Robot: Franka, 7 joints.
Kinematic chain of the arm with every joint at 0, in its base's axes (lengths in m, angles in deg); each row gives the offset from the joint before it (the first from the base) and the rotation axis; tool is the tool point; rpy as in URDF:
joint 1: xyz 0 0 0.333 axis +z
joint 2: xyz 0 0 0 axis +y
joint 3: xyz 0 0 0.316 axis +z
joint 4: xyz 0.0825 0 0 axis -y
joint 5: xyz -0.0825 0 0.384 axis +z
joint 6: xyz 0 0 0 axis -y
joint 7: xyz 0.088 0 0 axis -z
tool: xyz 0 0 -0.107 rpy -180 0 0
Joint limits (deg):
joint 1: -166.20..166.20
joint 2: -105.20..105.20
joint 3: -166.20..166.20
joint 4: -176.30..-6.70
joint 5: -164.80..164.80
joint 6: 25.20..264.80
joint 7: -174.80..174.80
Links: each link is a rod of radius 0.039 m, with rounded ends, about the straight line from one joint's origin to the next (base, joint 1, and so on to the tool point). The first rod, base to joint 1, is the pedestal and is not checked.
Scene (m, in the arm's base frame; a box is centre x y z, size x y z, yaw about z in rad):
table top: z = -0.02
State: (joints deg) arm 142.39 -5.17 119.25 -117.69 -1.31 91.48 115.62
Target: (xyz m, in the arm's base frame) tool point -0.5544 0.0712 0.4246
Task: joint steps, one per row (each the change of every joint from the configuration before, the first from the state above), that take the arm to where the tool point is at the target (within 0.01 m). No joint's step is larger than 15 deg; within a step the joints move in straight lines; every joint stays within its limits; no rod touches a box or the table.
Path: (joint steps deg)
1: -9.32 5.56 -11.68 2.08 -1.94 2.62 0.00
2: -9.32 5.55 -11.69 2.08 -1.95 2.62 0.00
3: -9.32 5.56 -11.68 2.09 -1.94 2.62 0.00
4: -9.32 5.55 -11.68 2.08 -1.95 2.62 0.00

